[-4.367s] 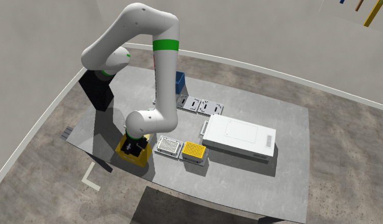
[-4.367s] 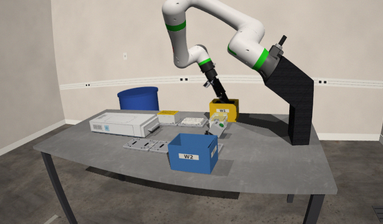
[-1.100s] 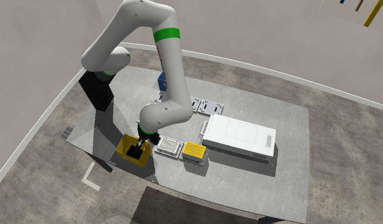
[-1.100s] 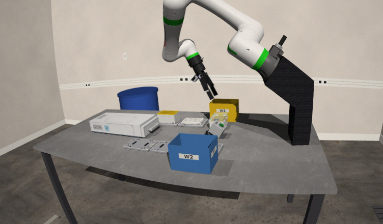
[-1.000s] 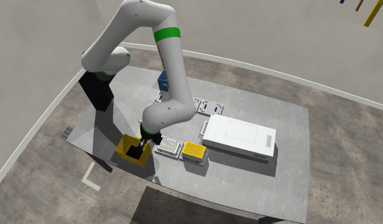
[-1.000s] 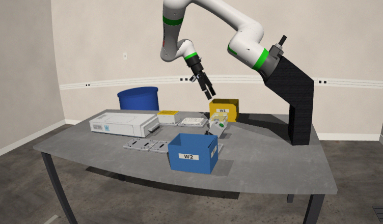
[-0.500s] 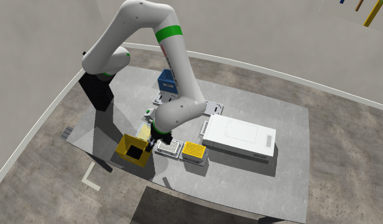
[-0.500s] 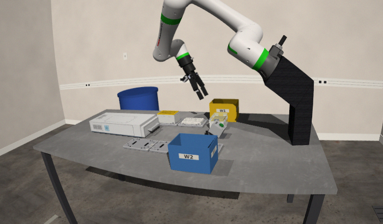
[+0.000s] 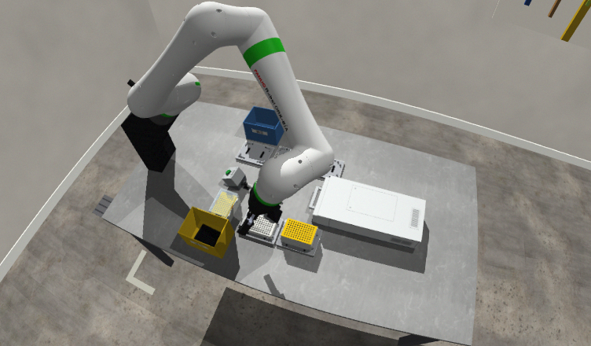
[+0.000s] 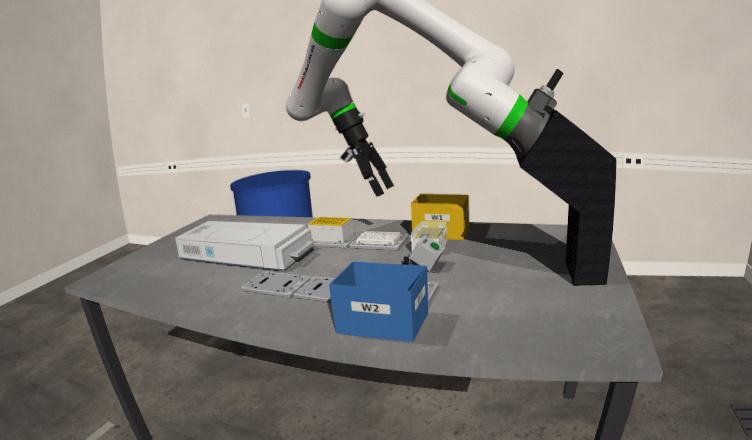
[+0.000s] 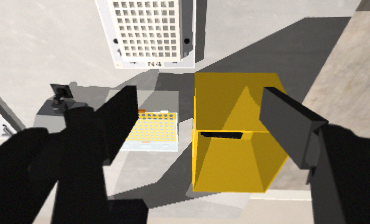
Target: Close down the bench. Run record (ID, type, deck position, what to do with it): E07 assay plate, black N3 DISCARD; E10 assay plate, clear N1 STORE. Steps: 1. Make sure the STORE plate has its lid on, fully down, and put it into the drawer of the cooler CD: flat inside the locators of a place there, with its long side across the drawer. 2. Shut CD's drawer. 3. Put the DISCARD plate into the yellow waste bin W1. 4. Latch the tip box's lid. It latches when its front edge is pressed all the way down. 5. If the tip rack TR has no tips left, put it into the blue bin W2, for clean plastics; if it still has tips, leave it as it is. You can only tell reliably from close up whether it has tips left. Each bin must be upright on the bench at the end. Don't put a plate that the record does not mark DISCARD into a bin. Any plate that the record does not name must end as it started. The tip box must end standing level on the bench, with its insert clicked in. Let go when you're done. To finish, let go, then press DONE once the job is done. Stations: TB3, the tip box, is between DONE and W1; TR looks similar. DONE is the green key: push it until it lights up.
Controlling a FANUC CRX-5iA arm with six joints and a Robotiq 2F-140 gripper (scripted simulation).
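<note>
Right now the yellow tip rack TR is 180 mm ahead of my hand, 20 mm to the left of it and 130 mm below it. The rest, counted from my hand: clear tip box lid: 150 mm behind, 120 mm to the left, 120 mm below; white plate: 20 mm ahead, 60 mm to the left, 160 mm below; yellow bin W1: 190 mm behind, 30 mm to the right, 140 mm below.
</note>
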